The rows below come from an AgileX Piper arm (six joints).
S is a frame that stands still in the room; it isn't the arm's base.
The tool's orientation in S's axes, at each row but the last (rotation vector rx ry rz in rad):
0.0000, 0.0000, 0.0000
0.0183, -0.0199, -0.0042
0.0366, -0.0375, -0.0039
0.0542, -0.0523, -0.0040
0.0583, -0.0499, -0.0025
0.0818, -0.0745, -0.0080
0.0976, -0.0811, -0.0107
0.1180, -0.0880, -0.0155
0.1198, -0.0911, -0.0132
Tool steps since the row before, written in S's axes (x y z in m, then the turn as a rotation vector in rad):
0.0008, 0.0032, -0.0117, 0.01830, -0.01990, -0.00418
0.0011, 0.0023, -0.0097, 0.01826, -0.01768, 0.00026
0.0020, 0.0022, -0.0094, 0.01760, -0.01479, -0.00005
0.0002, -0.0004, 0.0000, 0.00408, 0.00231, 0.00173
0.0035, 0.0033, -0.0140, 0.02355, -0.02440, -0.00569
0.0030, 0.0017, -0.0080, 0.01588, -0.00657, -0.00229
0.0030, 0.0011, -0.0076, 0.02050, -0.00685, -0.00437
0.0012, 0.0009, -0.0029, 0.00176, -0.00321, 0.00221
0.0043, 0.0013, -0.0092, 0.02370, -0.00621, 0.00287
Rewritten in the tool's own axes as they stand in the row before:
0.0008, 0.0032, -0.0117, 0.01830, -0.01990, -0.00418
0.0009, 0.0021, -0.0098, 0.01834, -0.01760, 0.00022
0.0016, 0.0019, -0.0095, 0.01765, -0.01473, -0.00017
0.0002, -0.0004, 0.0000, 0.00415, 0.00241, 0.00139
0.0028, 0.0025, -0.0143, 0.02333, -0.02467, -0.00543
0.0024, 0.0011, -0.0083, 0.01574, -0.00666, -0.00293
0.0024, 0.0004, -0.0079, 0.02018, -0.00711, -0.00534
0.0009, 0.0006, -0.0031, 0.00201, -0.00291, 0.00241
0.0034, 0.0002, -0.0096, 0.02397, -0.00564, 0.00141

